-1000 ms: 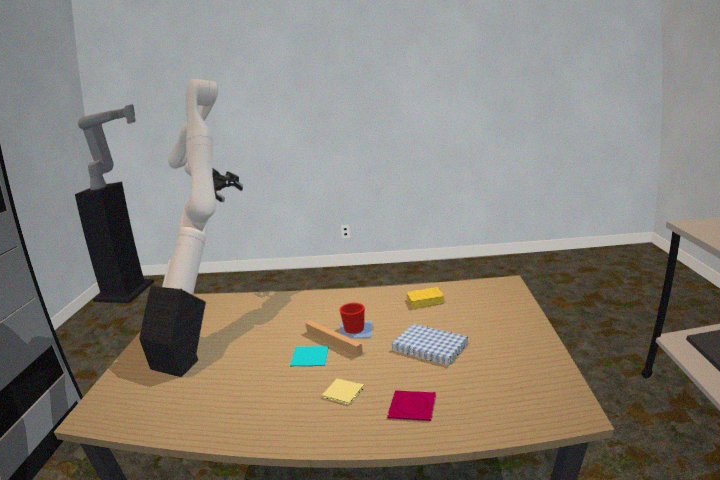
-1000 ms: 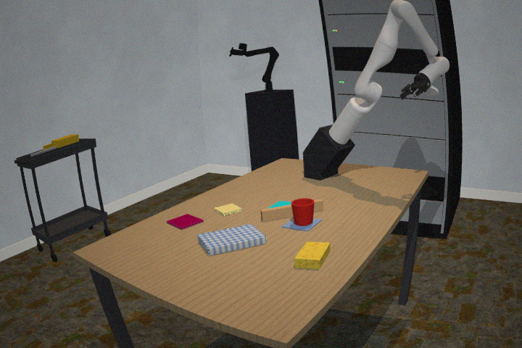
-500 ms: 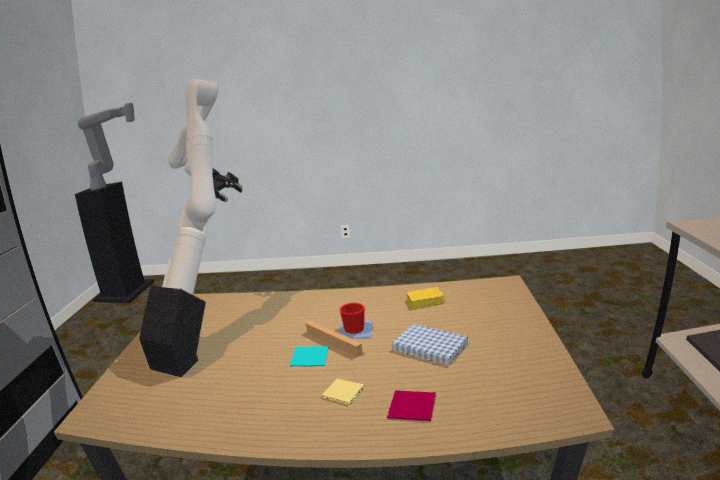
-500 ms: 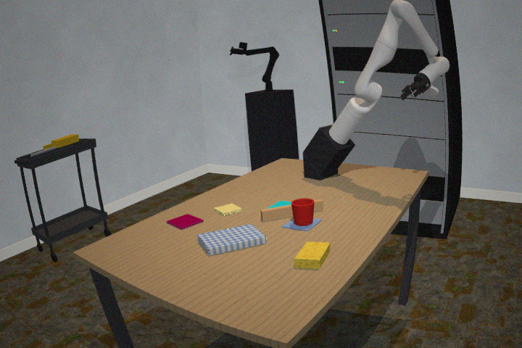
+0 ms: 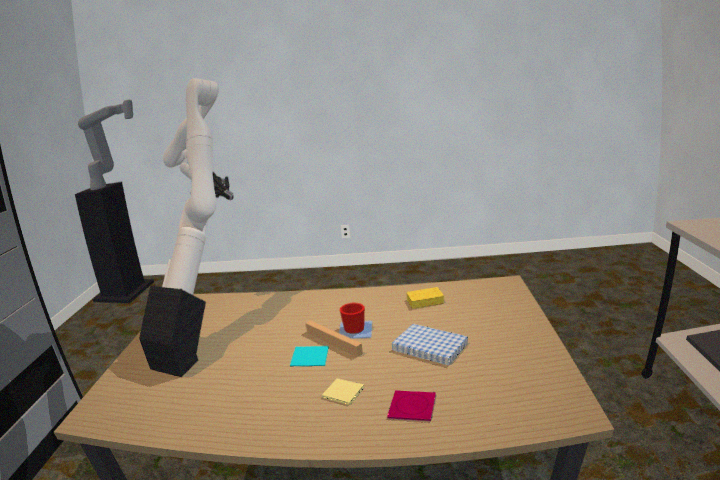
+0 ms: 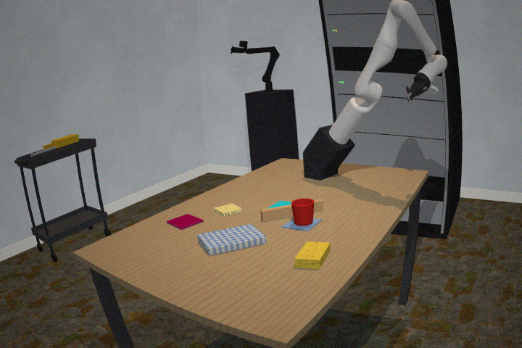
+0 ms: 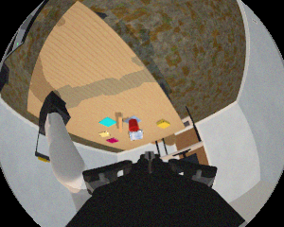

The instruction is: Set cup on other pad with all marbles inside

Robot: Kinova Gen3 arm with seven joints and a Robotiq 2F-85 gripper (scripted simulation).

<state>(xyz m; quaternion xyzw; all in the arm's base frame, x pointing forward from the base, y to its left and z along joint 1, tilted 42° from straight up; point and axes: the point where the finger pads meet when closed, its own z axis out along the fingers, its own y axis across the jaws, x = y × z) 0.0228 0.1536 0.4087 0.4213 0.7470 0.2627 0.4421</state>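
Now: the red cup 45 cm ahead of my hand, 26 cm to the right of it and 36 cm below it. Also, from my hand: wooden rail 39 cm ahead, 34 cm to the right, 38 cm below.
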